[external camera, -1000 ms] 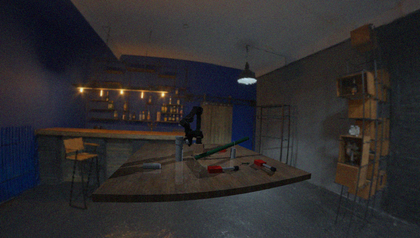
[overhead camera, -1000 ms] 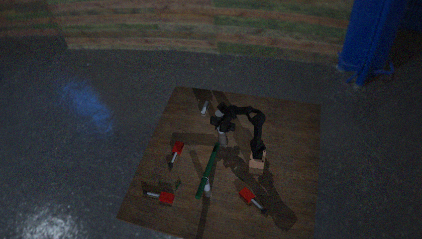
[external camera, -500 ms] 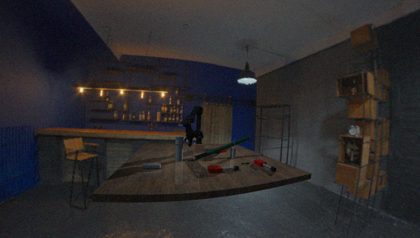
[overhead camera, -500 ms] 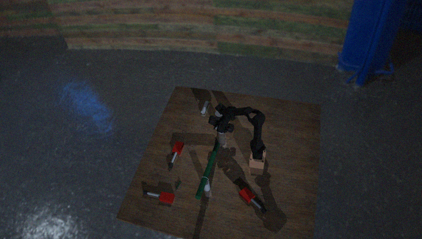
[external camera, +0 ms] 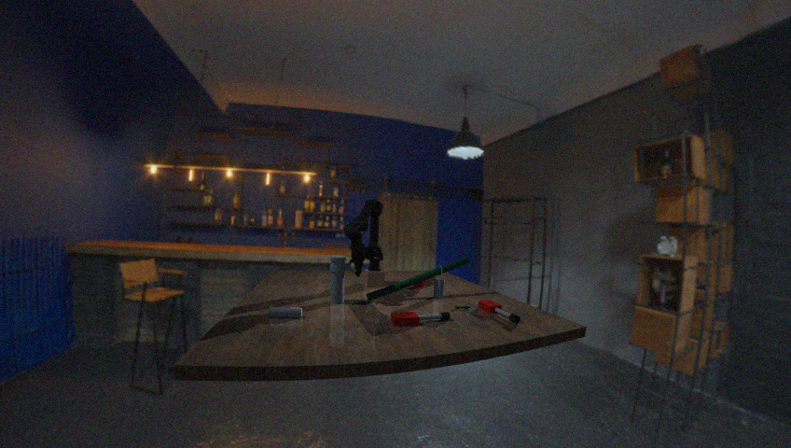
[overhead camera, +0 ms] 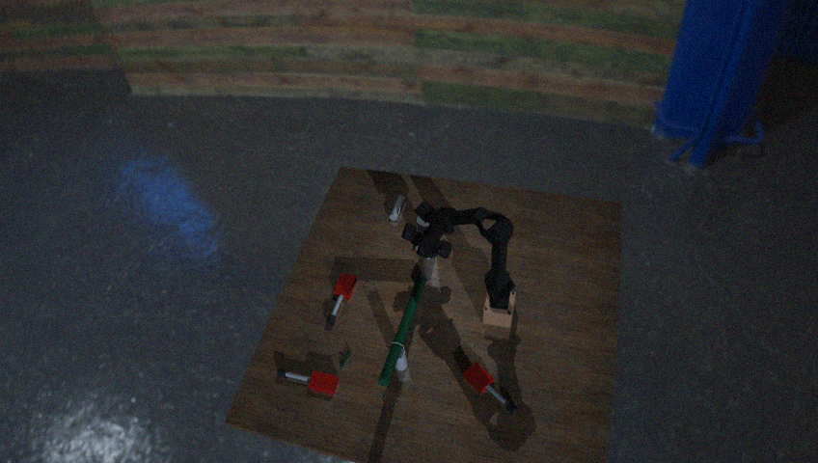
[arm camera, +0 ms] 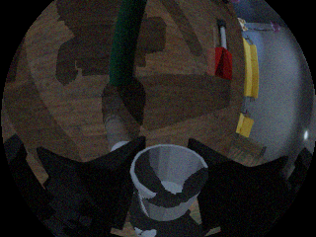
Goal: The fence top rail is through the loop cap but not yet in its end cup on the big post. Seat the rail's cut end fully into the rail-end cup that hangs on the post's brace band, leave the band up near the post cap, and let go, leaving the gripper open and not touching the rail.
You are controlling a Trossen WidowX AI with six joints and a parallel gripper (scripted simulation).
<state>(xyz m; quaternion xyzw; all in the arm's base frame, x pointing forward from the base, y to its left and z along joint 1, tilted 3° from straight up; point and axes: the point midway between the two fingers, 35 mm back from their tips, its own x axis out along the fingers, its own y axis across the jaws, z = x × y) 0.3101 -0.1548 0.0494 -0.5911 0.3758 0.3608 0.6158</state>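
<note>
The grey rail-end cup lies 20 mm behind my gripper tip, 20 mm to the right of it and 30 mm above it. The rest, counted from my gripper tip: grey tube: 150 mm ahead, 300 mm to the right, 110 mm below.
</note>
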